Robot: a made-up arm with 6 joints.
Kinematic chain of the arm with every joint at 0, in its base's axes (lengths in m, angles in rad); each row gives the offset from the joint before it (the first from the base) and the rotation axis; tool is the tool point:
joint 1: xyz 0 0 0.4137 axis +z
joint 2: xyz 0.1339 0 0 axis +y
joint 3: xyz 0 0 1.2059 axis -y
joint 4: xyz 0 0 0.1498 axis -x
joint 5: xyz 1.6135 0 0 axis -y
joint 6: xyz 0.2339 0 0 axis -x
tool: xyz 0 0 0
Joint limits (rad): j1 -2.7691..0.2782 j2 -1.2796..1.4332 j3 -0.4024..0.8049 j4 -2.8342..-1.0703 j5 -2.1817..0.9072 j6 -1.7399..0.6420
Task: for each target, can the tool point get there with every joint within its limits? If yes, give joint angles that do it. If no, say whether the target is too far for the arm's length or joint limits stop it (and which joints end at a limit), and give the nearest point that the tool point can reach.
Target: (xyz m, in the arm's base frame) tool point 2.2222 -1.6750 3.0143
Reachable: no: too far | nearest point 1.7616 -1.3278 2.4480 | short by 0.808 m
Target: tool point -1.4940 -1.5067 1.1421
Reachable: yes | joints -2.4255 0.2857 -0.1566 -2.3870 -1.3368 -0.7390
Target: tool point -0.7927 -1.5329 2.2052
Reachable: yes | joints -2.0047 -0.0998 0.2079 -2.5182 0.5796 -0.8226
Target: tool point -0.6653 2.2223 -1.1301
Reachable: no: joint limits stop it (at a limit: joint 1, joint 2, joint 3) | nearest point 0.8573 0.4651 -1.0277 | short by 2.327 m
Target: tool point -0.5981 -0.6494 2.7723
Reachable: yes | joints -2.2667 -0.4908 0.2180 -2.0745 0.2100 -0.6306
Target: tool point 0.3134 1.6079 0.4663
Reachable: no: joint limits stop it (at a limit: joint 2, joint 3, joint 4, joint 5) | nearest point 0.3900 2.0009 1.8850 | short by 1.474 m
